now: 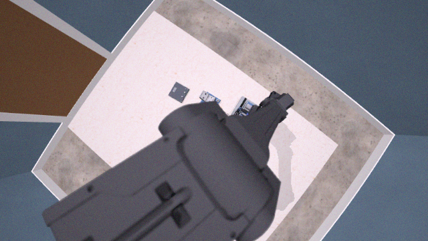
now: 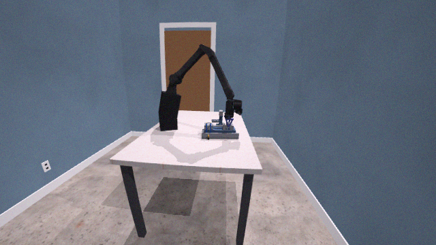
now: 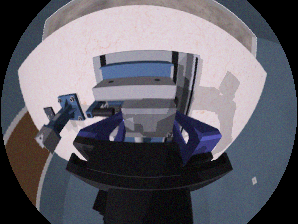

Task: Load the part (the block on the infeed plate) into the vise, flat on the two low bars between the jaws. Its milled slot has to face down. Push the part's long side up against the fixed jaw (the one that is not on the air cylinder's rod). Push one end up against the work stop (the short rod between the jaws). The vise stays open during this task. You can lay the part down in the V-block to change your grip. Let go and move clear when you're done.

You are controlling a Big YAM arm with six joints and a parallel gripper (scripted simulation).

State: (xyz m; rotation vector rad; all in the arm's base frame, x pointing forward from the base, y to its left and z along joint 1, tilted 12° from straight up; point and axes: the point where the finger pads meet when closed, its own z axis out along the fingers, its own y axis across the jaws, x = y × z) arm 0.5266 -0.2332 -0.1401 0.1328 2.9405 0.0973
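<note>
The part lies 1 cm below my hand. Round my hand: dark square plate (43 cm to the left, 9 cm below, 5 cm behind).
</note>
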